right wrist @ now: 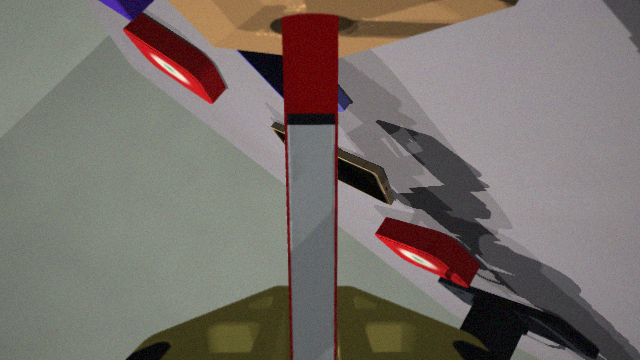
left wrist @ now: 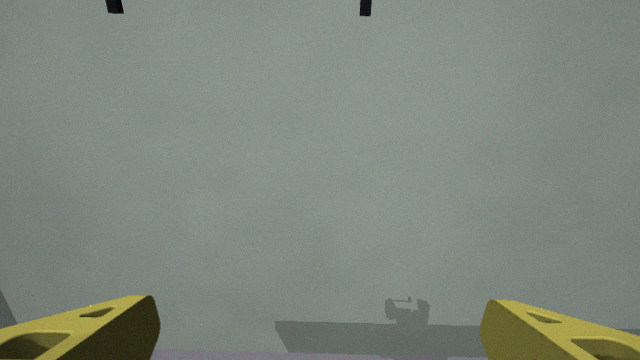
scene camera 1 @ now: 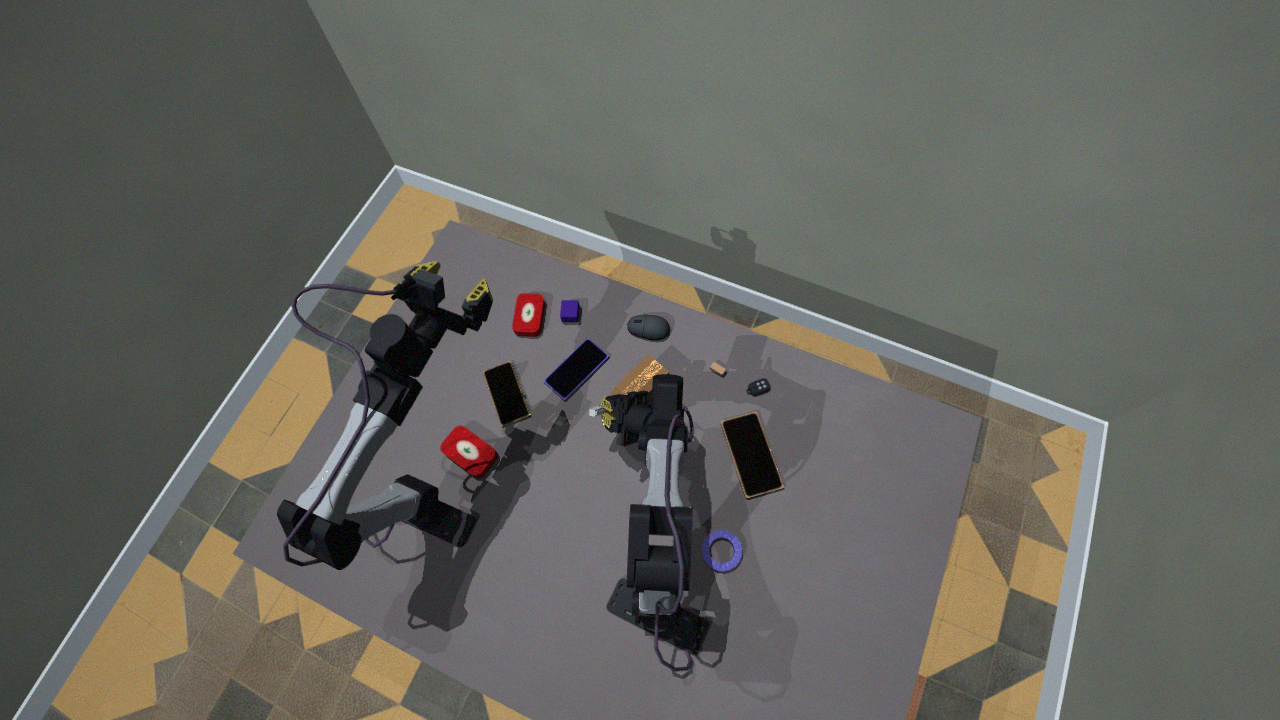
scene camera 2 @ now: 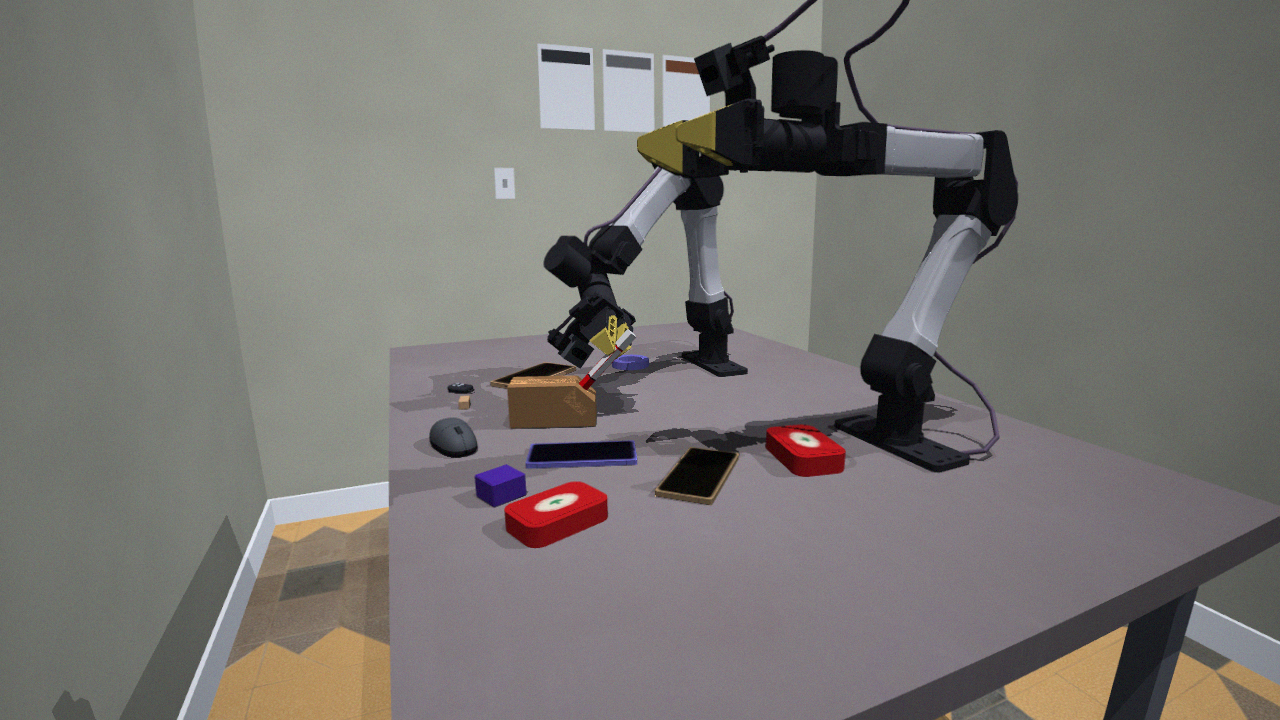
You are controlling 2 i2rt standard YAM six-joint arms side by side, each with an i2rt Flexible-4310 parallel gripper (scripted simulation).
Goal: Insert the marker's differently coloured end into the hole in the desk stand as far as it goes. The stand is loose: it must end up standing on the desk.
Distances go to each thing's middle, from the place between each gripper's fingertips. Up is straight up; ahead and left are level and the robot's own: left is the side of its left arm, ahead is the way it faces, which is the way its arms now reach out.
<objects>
Right now my right hand (scene camera 2: 614,355) is 9 cm short of the brown desk stand (scene camera 2: 537,401), 8 cm above it and 3 cm to the left of it. Round my right hand: marker (scene camera 2: 627,338) 1 cm below, 1 cm ahead; mouse (scene camera 2: 453,437) 25 cm ahead, 10 cm below, 2 cm to the left; phone (scene camera 1: 758,474) 31 cm to the right, 11 cm below, 5 cm ahead.
I see my left gripper (scene camera 2: 655,138) 300 mm above the marker, 280 mm to the left of it and 30 mm past it. Also, from my left hand: mouse (390 mm below, 260 mm to the right, 210 mm ahead); brown desk stand (370 mm below, 310 mm to the right, 40 mm ahead); phone (590 mm to the right, 400 mm below, 10 mm ahead).
</objects>
